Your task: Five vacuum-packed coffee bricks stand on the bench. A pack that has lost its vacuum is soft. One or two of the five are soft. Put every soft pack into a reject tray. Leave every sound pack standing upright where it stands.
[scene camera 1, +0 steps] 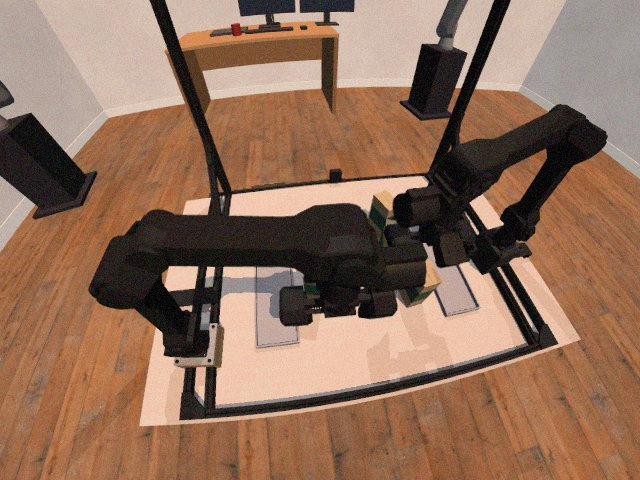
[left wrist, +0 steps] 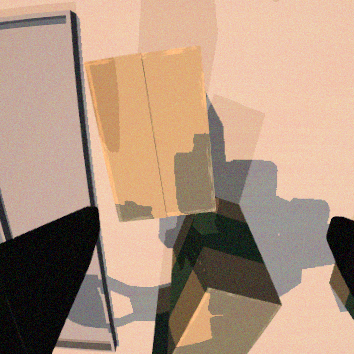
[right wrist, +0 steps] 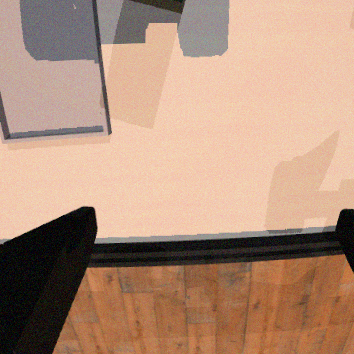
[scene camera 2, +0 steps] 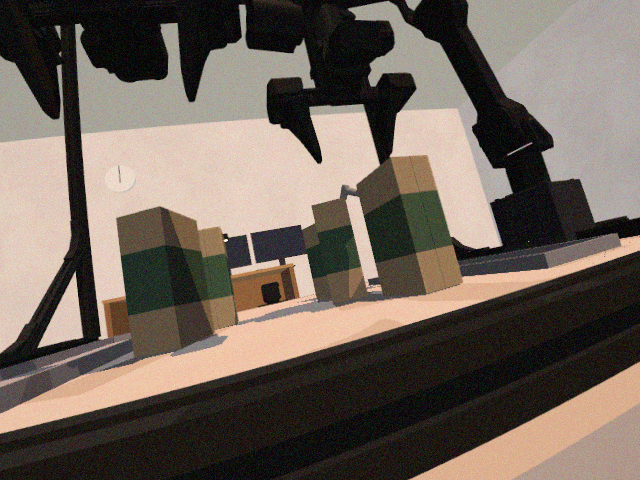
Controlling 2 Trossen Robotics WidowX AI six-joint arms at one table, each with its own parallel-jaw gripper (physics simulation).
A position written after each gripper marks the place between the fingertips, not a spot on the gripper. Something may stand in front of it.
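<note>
Left gripper (scene camera 2: 356,158), (scene camera 1: 417,257), (left wrist: 216,223). Right gripper (scene camera 2: 122,106), (scene camera 1: 335,317), (right wrist: 218,219). Coffee pack (scene camera 2: 345,277). Coffee pack (scene camera 2: 318,272). Coffee pack (scene camera 2: 413,251). Coffee pack (scene camera 2: 224,312).
</note>
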